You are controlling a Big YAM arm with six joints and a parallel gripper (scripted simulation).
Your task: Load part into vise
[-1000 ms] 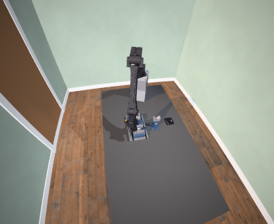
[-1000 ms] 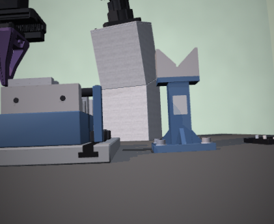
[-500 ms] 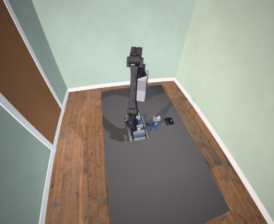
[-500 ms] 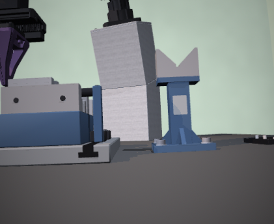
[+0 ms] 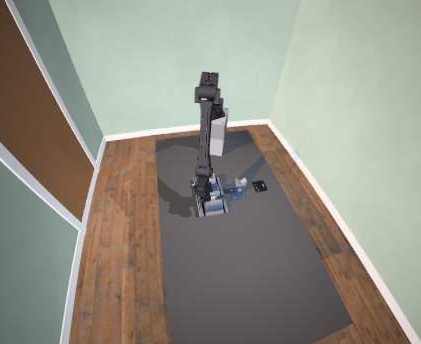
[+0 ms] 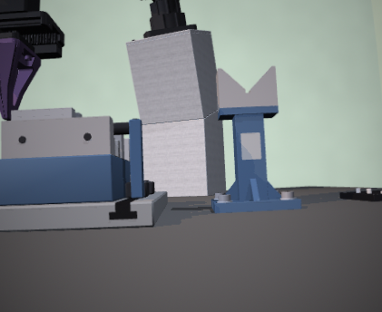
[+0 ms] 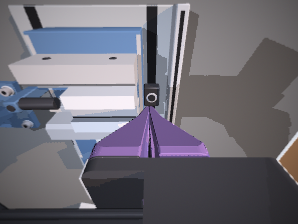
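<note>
Right now my hand is 10 mm short of the part, 40 mm to the right of it and 10 mm above it. The rest, counted from my hand: dark work stop rod 20 mm ahead, 110 mm to the left, 20 mm below; moving jaw 20 mm behind, 70 mm to the left, 30 mm below; fixed jaw 40 mm ahead, 60 mm to the left, 30 mm below.
</note>
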